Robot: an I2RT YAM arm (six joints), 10 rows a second.
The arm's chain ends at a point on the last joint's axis. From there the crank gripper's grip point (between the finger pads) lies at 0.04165 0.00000 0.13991 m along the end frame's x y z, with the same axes.
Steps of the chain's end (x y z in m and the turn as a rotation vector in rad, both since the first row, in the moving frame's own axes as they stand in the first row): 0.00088, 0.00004, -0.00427, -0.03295, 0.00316, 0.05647; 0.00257, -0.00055, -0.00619, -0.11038, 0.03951, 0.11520; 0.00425, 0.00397, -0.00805, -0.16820, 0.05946, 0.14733; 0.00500, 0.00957, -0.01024, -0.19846, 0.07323, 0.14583; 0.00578, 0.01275, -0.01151, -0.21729, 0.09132, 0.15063; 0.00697, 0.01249, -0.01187, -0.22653, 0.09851, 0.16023; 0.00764, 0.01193, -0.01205, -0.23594, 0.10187, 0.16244
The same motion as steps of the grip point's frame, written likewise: 0.00113, 0.00701, -0.00452, -0.03295, 0.00316, 0.05647; 0.00688, 0.01983, -0.00905, -0.11038, 0.03951, 0.11520; 0.01025, 0.03378, -0.01323, -0.16820, 0.05946, 0.14733; 0.01257, 0.04348, -0.01697, -0.19846, 0.07323, 0.14583; 0.01547, 0.04949, -0.01980, -0.21729, 0.09132, 0.15063; 0.01730, 0.05094, -0.02090, -0.22653, 0.09851, 0.16023; 0.01825, 0.05175, -0.02160, -0.23594, 0.10187, 0.16244
